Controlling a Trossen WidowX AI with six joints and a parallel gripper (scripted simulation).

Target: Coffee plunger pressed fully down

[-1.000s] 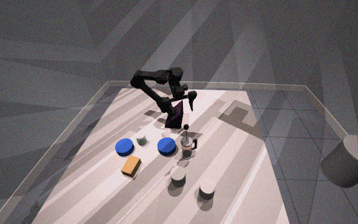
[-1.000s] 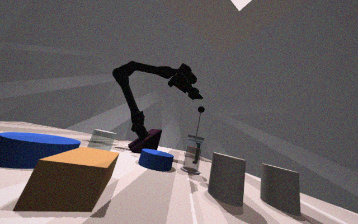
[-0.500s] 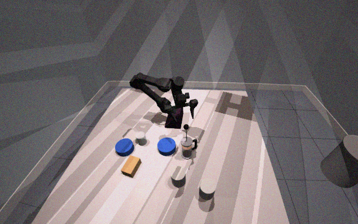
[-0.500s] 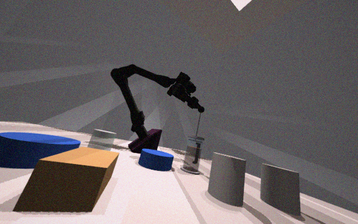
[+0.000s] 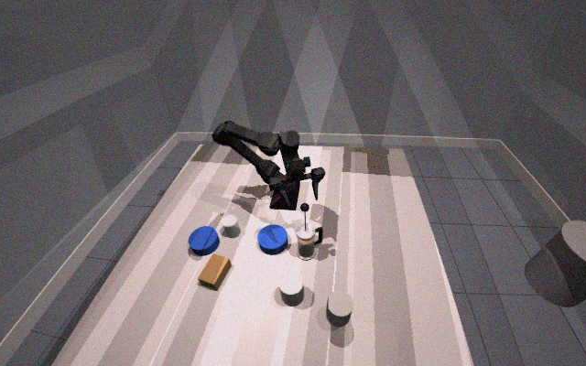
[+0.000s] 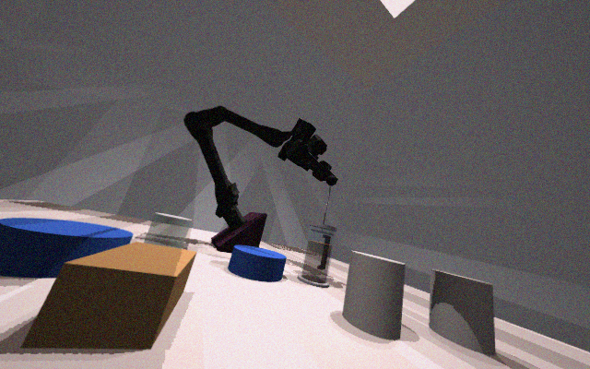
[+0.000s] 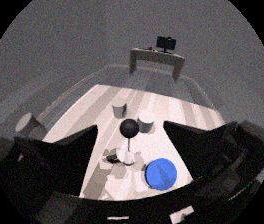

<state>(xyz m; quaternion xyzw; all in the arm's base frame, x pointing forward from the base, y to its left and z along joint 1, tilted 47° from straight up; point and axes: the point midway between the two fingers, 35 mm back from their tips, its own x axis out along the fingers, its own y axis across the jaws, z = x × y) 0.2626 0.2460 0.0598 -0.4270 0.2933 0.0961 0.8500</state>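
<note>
Right now the coffee press is 20 mm to the left of my gripper tip and 150 mm below it. The rest, counted from my gripper tip: brown box (160 mm ahead, 310 mm to the right, 250 mm below).
</note>
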